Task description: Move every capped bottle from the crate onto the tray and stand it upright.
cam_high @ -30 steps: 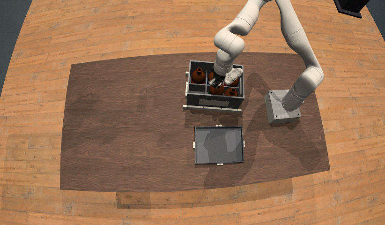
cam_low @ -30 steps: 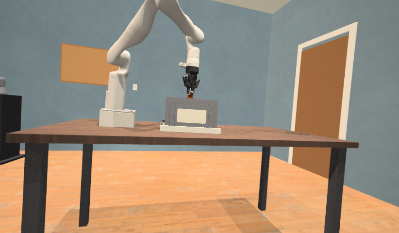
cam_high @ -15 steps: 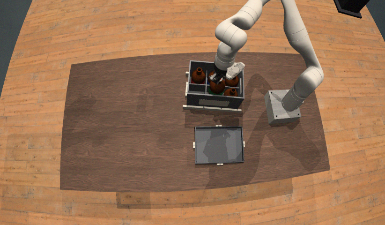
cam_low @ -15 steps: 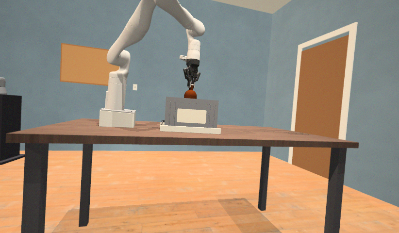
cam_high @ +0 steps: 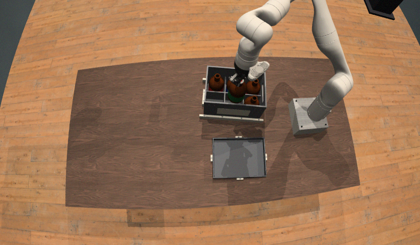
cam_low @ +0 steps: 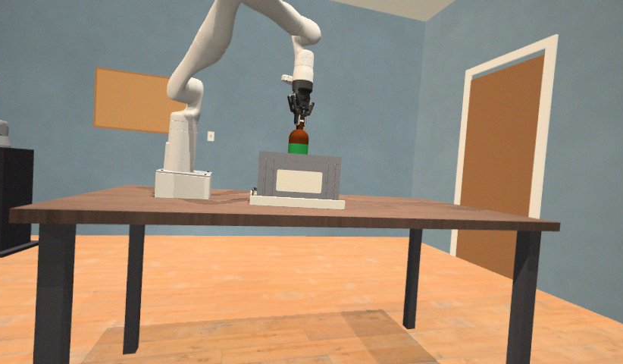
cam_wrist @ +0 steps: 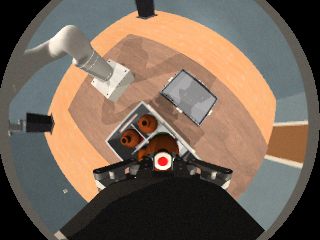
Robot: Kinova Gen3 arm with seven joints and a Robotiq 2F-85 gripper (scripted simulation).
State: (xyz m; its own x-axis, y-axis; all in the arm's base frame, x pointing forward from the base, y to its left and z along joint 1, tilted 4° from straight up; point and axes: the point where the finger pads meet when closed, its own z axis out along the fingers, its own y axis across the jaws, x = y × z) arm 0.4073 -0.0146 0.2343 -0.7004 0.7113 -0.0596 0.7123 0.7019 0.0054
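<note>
Now: hand 70 mm above the capped bottle. The rest, counted from my hand: grey tray 40 mm behind, 250 mm to the left, 290 mm below; then crate 40 mm to the right, 220 mm below.
</note>
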